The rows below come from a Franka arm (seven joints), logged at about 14 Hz.
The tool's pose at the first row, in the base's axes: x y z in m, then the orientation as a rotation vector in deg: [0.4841 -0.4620 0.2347 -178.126 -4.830 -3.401]
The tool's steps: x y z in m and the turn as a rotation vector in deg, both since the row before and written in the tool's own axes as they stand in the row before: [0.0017 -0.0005 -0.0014 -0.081 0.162 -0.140]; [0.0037 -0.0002 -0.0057 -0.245 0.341 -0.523]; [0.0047 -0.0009 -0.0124 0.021 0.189 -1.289]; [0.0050 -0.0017 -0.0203 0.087 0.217 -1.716]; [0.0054 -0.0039 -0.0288 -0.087 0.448 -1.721]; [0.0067 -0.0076 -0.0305 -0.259 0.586 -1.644]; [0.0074 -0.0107 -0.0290 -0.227 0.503 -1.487]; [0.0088 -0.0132 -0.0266 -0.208 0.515 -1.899]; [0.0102 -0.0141 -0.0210 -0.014 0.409 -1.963]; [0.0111 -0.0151 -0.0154 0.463 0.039 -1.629]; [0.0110 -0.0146 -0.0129 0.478 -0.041 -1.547]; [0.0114 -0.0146 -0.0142 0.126 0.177 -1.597]
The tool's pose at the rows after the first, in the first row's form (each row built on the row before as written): [0.4857 -0.4615 0.2362 -178.194 -5.043 -3.661]; [0.4892 -0.4613 0.2421 -178.403 -5.848 -4.220]; [0.4932 -0.4604 0.2547 -178.322 -7.852 -4.538]; [0.4970 -0.4588 0.2753 -178.122 -10.517 -4.902]; [0.5004 -0.4551 0.3044 -178.031 -13.186 -5.644]; [0.5040 -0.4475 0.3354 -178.058 -15.738 -6.624]; [0.5073 -0.4364 0.3650 -178.043 -18.050 -7.469]; [0.5111 -0.4223 0.3923 -177.916 -21.005 -8.335]; [0.5158 -0.4067 0.4142 -177.556 -24.052 -8.992]; [0.5209 -0.3896 0.4306 -176.815 -26.553 -8.949]; [0.5258 -0.3728 0.4446 -176.059 -28.913 -8.776]; [0.5306 -0.3559 0.4600 -175.551 -31.357 -9.041]
